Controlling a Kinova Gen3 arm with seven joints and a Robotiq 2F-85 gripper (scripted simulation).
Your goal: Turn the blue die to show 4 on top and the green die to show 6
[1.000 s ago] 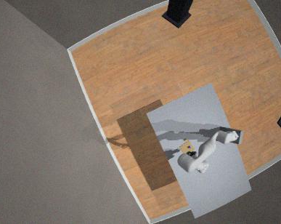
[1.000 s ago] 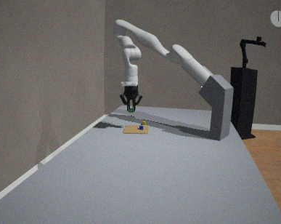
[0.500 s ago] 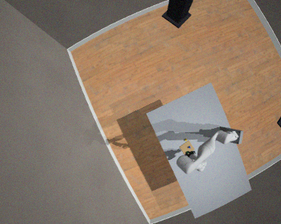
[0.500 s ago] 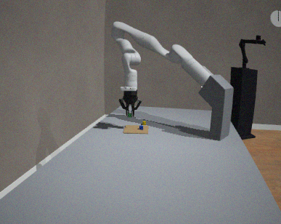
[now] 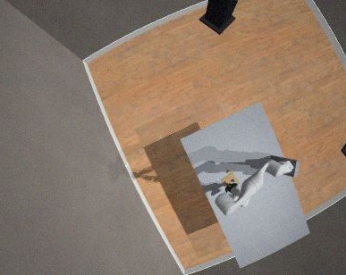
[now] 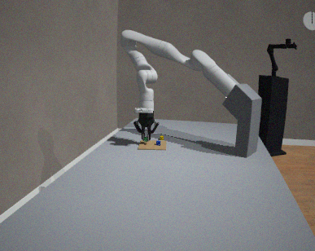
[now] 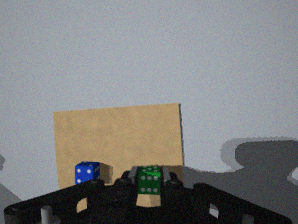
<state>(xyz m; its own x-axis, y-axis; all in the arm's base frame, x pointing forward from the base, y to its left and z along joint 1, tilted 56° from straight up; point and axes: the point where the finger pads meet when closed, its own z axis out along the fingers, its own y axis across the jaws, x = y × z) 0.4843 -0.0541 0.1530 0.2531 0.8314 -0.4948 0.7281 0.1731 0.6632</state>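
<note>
Right now the tan mat is 40 mm below my hand, 30 mm behind it and 10 mm to the left of it. Also, from my hand: blue die (60 mm behind, 30 mm below, 20 mm to the left); green die (10 mm below); yellow die (100 mm behind, 80 mm to the right, 30 mm below).
</note>
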